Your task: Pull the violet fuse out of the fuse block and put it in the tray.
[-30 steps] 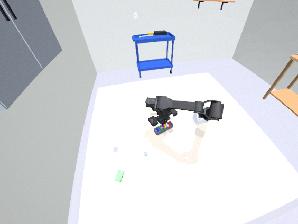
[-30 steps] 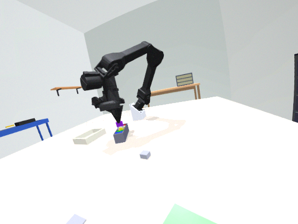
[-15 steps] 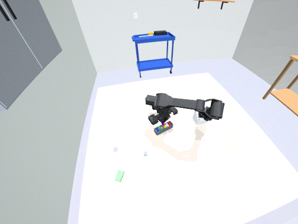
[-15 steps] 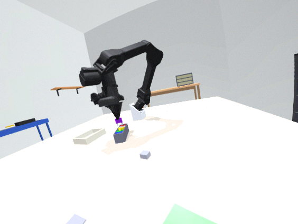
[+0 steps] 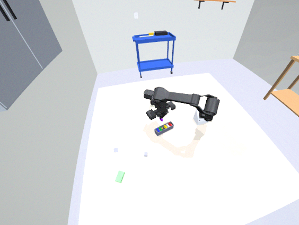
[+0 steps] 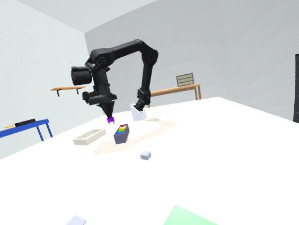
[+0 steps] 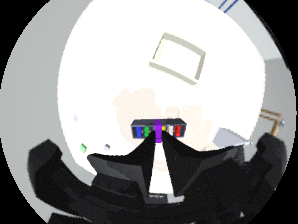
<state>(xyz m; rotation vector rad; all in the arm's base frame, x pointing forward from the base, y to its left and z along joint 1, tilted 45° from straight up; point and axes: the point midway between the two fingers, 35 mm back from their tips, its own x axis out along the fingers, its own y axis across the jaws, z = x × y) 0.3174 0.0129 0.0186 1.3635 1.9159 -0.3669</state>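
My gripper tip is now 170 mm to the left of the cream tray and 100 mm above it. Round my gripper tip: violet fuse: 10 mm below; then grey cube: 120 mm ahead, 200 mm to the left, 90 mm below.
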